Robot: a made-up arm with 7 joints.
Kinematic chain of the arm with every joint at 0, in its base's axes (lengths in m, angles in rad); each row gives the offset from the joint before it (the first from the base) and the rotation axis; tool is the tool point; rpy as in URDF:
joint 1: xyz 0 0.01 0.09 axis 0.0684 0.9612 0.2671
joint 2: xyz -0.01 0.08 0 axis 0.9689 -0.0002 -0.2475
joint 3: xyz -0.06 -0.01 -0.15 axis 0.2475 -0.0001 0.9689
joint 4: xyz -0.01 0.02 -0.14 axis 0.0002 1 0
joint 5: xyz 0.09 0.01 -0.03 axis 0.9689 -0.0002 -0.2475
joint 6: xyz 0.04 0.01 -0.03 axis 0.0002 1 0
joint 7: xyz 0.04 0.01 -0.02 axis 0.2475 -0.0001 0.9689
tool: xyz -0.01 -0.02 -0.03 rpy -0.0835 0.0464 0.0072
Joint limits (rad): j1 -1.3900..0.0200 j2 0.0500..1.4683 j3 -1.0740..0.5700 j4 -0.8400..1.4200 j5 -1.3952..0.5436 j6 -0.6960..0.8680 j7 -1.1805..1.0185
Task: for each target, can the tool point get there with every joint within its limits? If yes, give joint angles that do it. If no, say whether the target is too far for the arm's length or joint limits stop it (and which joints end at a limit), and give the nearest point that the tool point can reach.
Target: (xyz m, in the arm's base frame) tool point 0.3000 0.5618 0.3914
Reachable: no: too far | nearest point 0.2375 0.4777 0.2812 | short by 0.152 m
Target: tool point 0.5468 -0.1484 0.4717
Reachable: no: too far | nearest point 0.3784 -0.0378 0.1436 | short by 0.385 m
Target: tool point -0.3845 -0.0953 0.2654
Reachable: no: joint limits stop it (at a limit: joint 1, joint 2, joint 3, joint 4, joint 5) | nearest point -0.0611 -0.0667 -0.1084 | short by 0.495 m
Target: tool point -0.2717 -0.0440 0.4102
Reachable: no: joint limits stop it (at a limit: joint 1, joint 2, joint 3, joint 4, joint 5, joint 7) | nearest point 0.0247 0.2359 0.2598 | short by 0.435 m
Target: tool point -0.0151 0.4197 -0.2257
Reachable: yes | joints -0.1220 1.0512 -0.8688 0.7683 -0.9470 0.4840 -0.1961
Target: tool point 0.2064 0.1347 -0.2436
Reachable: yes | joints -0.3290 0.5243 -0.5512 -0.0985 -0.2982 -0.2754 0.3325
